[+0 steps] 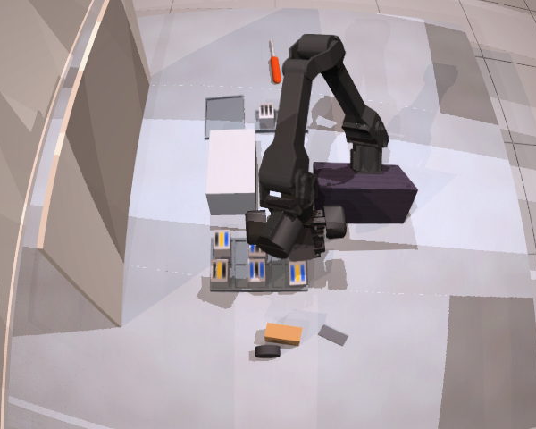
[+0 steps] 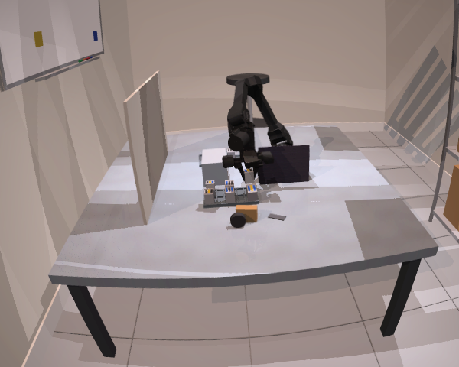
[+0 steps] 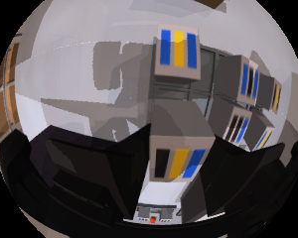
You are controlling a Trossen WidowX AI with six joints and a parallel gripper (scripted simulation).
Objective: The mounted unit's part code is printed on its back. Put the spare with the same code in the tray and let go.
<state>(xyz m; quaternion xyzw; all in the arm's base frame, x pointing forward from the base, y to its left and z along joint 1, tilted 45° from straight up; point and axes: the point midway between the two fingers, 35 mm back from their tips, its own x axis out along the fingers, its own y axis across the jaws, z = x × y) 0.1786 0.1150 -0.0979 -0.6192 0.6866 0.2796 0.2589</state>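
My gripper tip is 370 mm to the left of the shallow grey tray, 130 mm short of it and 50 mm above it. Round my gripper tip: black puck (220 mm to the left, 70 mm ahead, 30 mm below); spare block (30 mm above); grey box (170 mm to the right, 120 mm ahead, 10 mm below).
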